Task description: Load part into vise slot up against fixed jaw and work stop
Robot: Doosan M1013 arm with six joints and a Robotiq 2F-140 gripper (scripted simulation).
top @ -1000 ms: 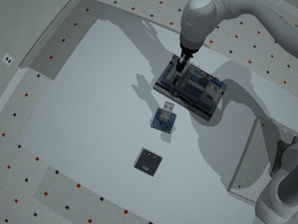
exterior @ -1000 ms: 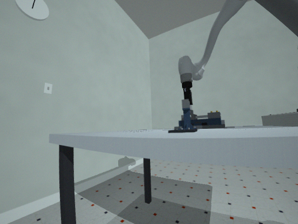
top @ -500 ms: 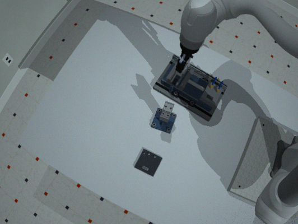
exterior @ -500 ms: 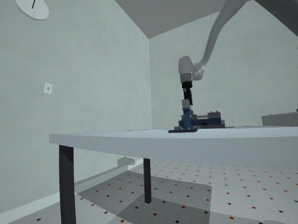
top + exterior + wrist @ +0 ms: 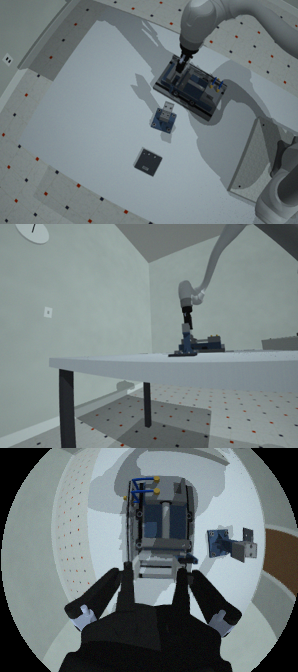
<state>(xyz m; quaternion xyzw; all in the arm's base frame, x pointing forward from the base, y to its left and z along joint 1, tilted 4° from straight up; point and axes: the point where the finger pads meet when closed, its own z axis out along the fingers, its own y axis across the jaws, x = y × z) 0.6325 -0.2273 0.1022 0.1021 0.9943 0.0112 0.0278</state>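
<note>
Right now the vise is 9 cm below my hand, 7 cm behind it and 3 cm to the left of it. Also, from my hand: part 2 cm below; then air cylinder 16 cm behind, 6 cm below, 5 cm to the left.
</note>
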